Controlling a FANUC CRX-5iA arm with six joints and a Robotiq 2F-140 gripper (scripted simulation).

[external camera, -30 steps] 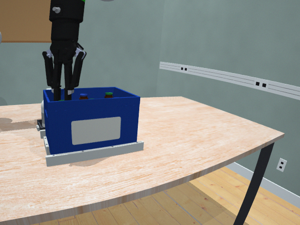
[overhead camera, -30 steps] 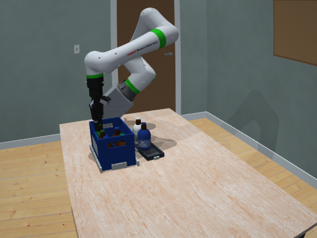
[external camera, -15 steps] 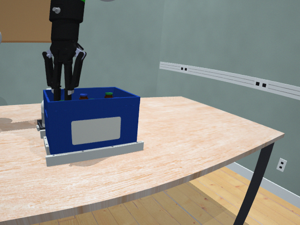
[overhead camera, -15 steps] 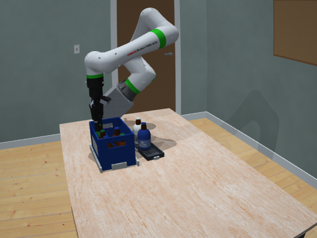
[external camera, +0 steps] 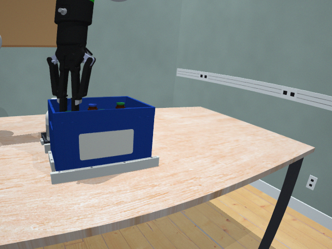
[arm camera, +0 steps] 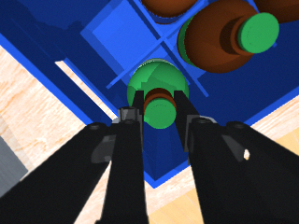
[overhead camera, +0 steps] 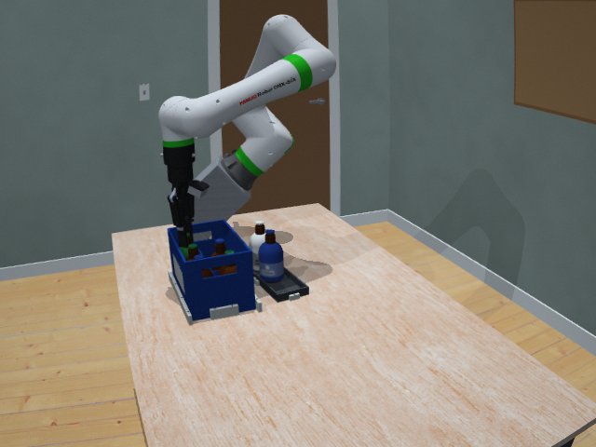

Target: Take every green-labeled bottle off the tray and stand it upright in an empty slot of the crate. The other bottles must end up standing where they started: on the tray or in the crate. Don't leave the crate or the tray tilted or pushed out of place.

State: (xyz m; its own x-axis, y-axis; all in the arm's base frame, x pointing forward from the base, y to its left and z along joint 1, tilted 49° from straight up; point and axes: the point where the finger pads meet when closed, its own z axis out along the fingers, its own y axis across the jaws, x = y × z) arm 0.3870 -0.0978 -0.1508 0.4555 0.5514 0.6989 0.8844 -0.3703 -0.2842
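The green-labeled bottle is 8 cm below my hand. From my hand the other things lie so: white-labeled bottle: 23 cm to the left, 8 cm below, 7 cm behind; blue-labeled bottle: 25 cm to the left, 8 cm below, 2 cm ahead; blue crate: 8 cm below, 8 cm ahead, 6 cm to the left.
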